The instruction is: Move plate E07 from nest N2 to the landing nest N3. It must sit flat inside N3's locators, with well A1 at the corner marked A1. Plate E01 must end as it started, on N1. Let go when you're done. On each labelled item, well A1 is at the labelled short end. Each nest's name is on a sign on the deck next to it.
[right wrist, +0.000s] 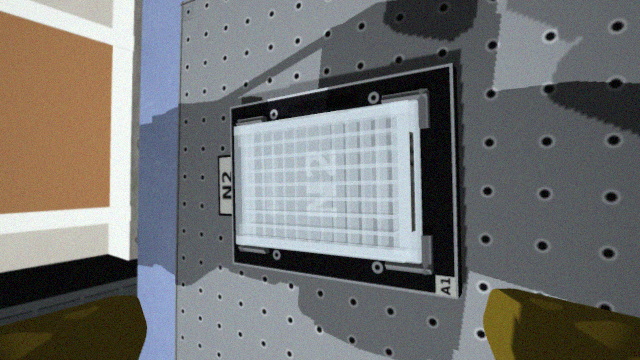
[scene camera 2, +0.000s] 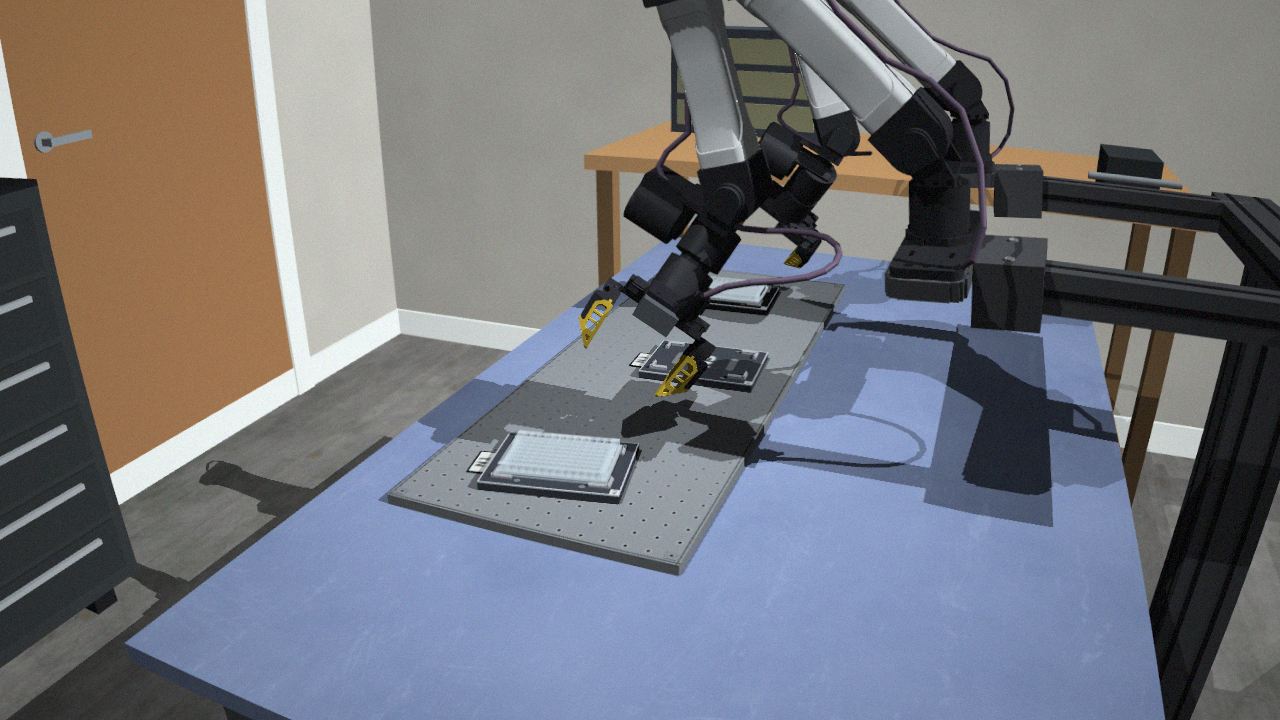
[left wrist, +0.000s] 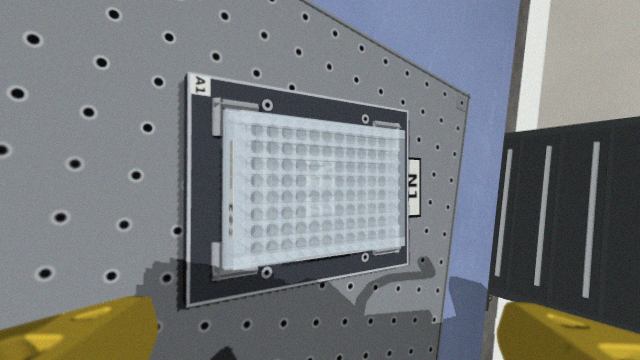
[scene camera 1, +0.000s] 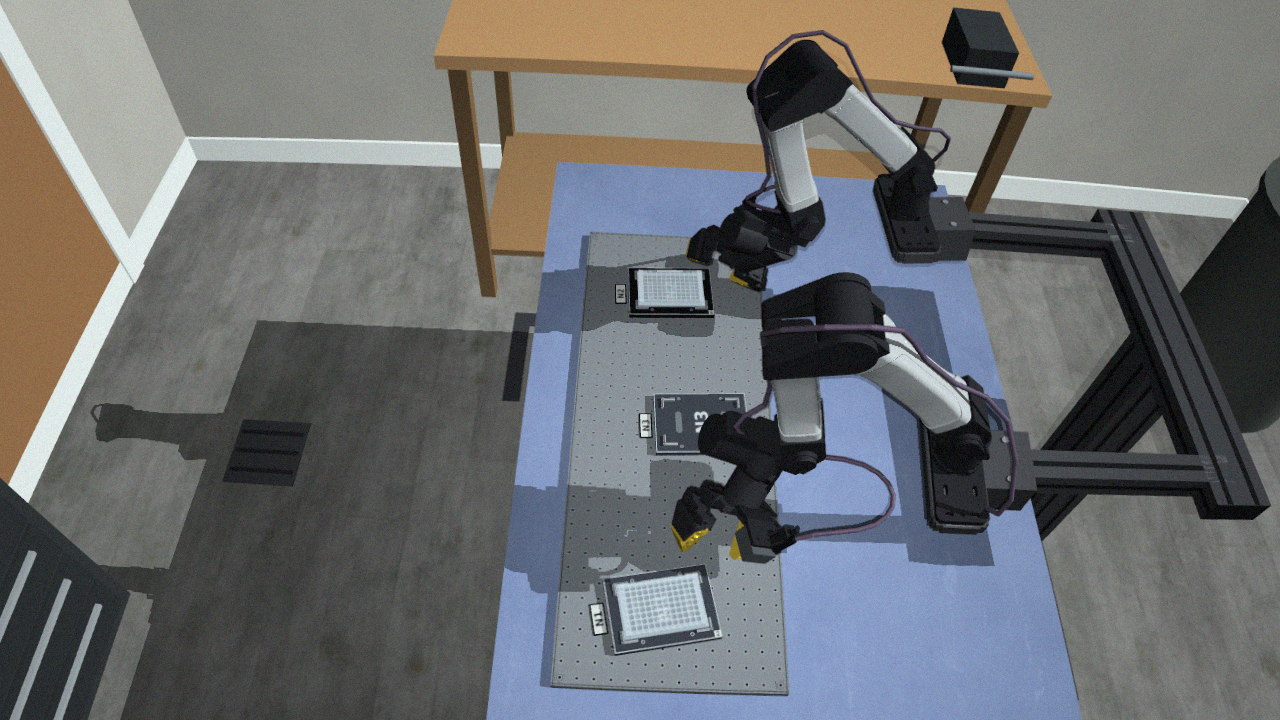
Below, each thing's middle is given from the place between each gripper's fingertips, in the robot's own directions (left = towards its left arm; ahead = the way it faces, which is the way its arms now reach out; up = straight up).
My right gripper (scene camera 1: 710, 266) is now 12 cm above the nest N2 (scene camera 1: 633, 283), 7 cm short of it and 3 cm to the left of it. The rest, counted from my right hand: nest N1 (scene camera 2: 623, 462) (61 cm to the left, 12 cm below, 7 cm ahead); nest N3 (scene camera 1: 665, 418) (27 cm to the left, 12 cm below, 1 cm ahead).
Right now the nest N1 is 6 cm ahead of my left hand (scene camera 2: 620, 372), 5 cm to the left of it and 12 cm below it. The rest, counted from my left hand: nest N2 (7 cm ahead, 59 cm to the right, 12 cm below); nest N3 (29 cm to the right, 12 cm below).
